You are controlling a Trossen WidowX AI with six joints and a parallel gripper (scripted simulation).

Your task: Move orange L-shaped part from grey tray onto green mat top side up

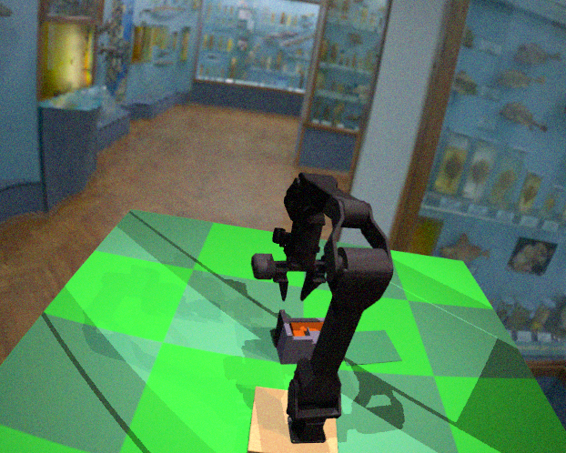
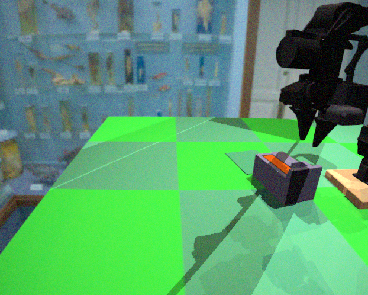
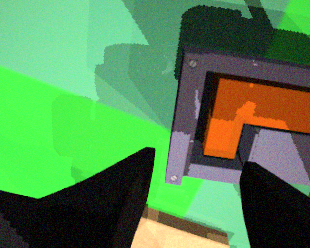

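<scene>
Right now the orange L-shaped part is 10 cm below my gripper tip and 6 cm to the right of it. Also, from my gripper tip: green mat: 22 cm to the right, 16 cm below, 1 cm ahead.
</scene>
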